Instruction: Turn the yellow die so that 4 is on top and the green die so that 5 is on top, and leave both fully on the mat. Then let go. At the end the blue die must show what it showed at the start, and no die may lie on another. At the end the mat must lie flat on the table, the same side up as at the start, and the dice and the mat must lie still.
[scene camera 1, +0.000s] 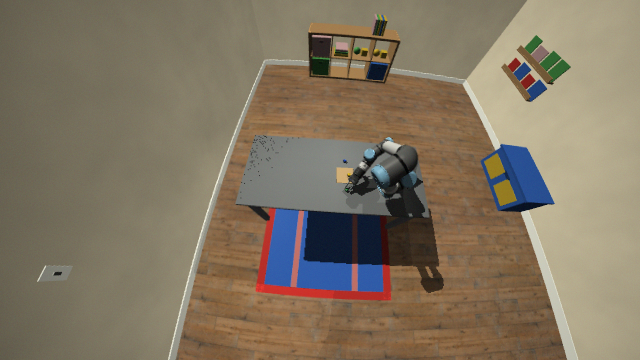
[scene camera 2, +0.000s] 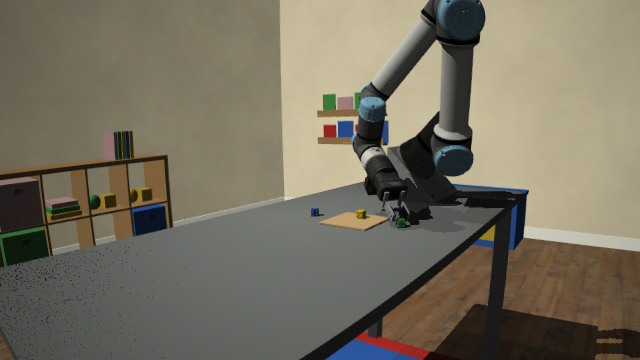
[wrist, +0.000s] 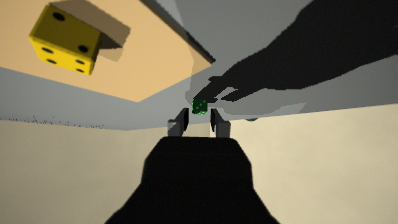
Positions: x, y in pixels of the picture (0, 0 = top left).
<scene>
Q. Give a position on a tan mat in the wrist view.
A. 140, 55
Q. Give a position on a yellow die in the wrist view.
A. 62, 40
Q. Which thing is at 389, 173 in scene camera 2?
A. My gripper.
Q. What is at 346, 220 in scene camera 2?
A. A tan mat.
</scene>
